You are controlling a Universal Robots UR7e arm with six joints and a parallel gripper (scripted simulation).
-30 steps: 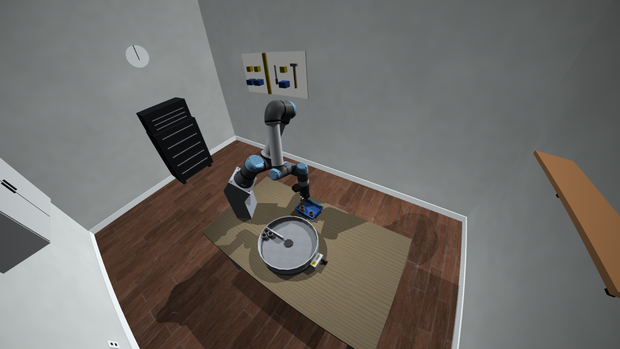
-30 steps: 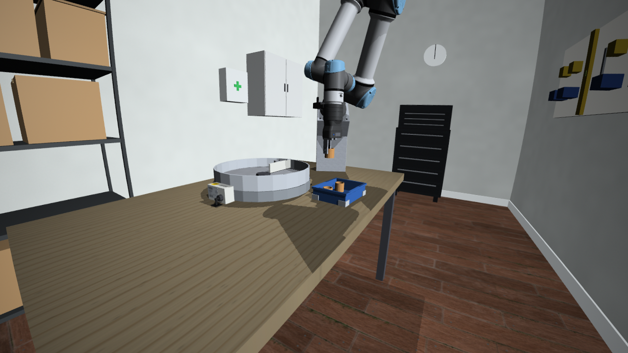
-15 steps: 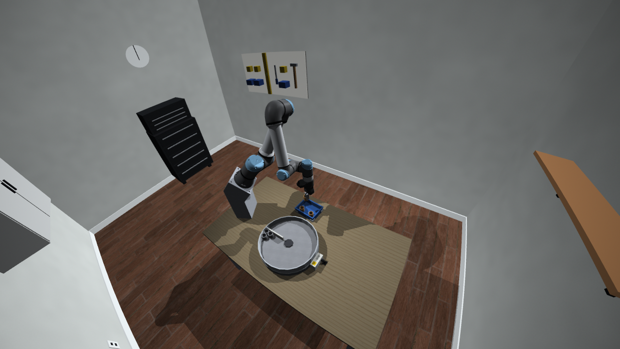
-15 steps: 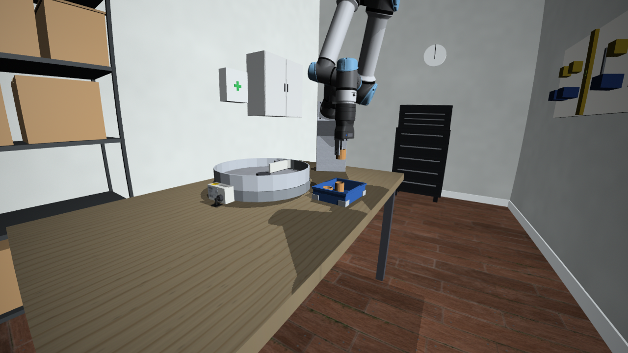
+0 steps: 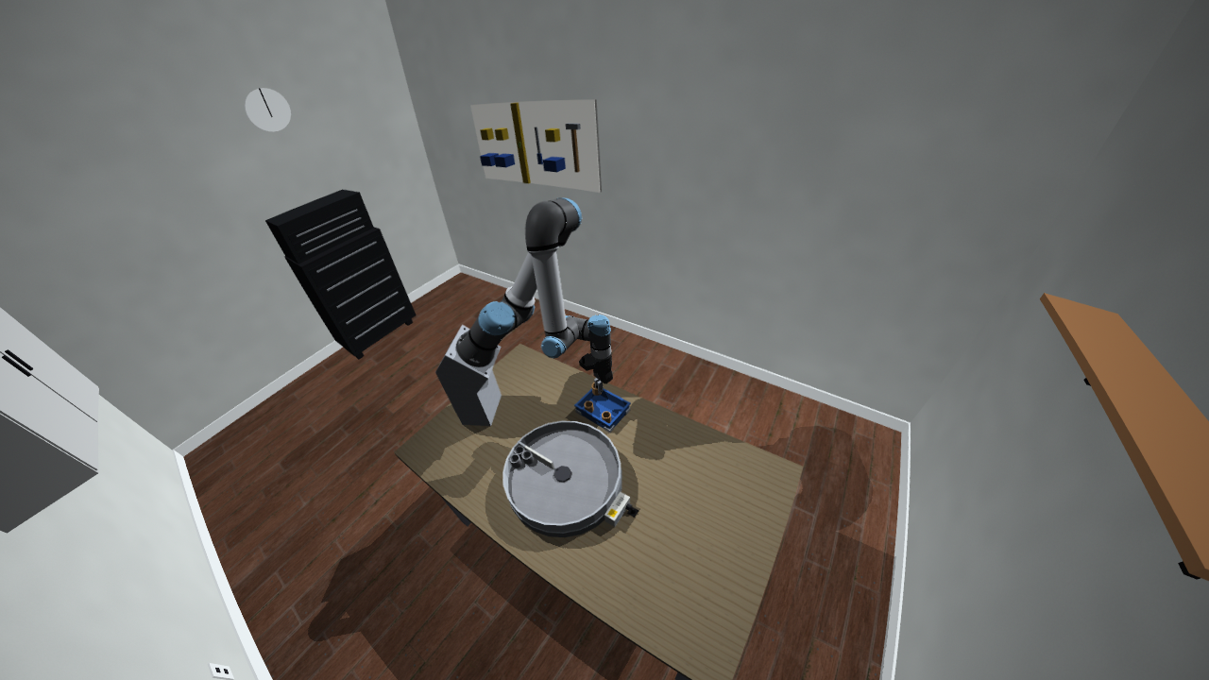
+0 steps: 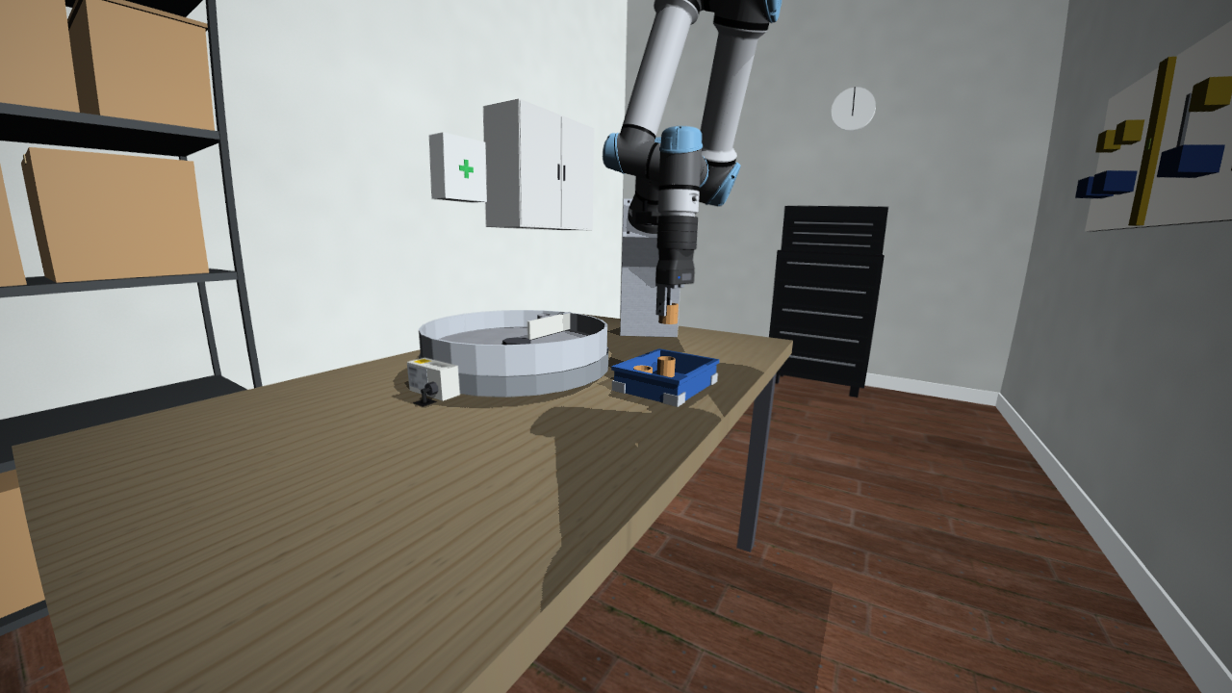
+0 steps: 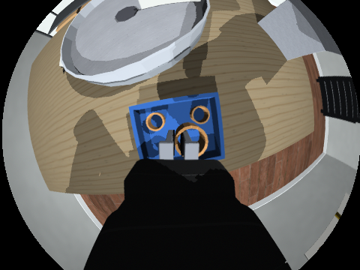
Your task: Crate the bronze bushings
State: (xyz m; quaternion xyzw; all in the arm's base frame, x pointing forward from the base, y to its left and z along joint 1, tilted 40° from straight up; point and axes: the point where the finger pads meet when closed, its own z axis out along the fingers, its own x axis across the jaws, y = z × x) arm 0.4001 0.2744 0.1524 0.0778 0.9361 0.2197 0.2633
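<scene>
The blue crate lies 14 cm below my hand and 1 cm to the left of it. The rest, counted from my hand: round grey turning table (32 cm to the right, 13 cm ahead, 11 cm below).
</scene>
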